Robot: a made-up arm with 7 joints. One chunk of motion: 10 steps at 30 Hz.
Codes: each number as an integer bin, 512 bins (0 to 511) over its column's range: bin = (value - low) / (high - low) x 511, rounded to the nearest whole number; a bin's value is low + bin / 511 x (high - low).
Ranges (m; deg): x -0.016..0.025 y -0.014..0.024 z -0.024..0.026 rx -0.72..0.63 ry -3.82..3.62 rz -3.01..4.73
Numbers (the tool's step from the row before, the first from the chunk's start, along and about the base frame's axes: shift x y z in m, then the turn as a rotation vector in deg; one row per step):
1: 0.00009 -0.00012 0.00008 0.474 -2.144 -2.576
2: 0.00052 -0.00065 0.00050 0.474 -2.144 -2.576
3: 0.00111 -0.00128 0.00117 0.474 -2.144 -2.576
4: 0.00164 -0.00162 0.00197 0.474 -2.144 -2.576
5: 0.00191 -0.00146 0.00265 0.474 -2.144 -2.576
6: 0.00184 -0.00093 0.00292 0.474 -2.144 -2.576
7: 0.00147 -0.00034 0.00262 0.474 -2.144 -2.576
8: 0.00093 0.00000 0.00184 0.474 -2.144 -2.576
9: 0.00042 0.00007 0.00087 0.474 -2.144 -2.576
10: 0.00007 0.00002 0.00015 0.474 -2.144 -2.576
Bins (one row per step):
1: 201 187 246 452 115 29
2: 206 180 250 452 115 29
3: 213 171 257 452 115 29
4: 220 166 265 452 115 29
5: 223 169 272 452 115 29
6: 222 176 275 452 115 29
7: 218 184 272 452 115 29
8: 211 188 264 452 115 29
9: 205 189 254 452 115 29
10: 200 189 247 452 115 29

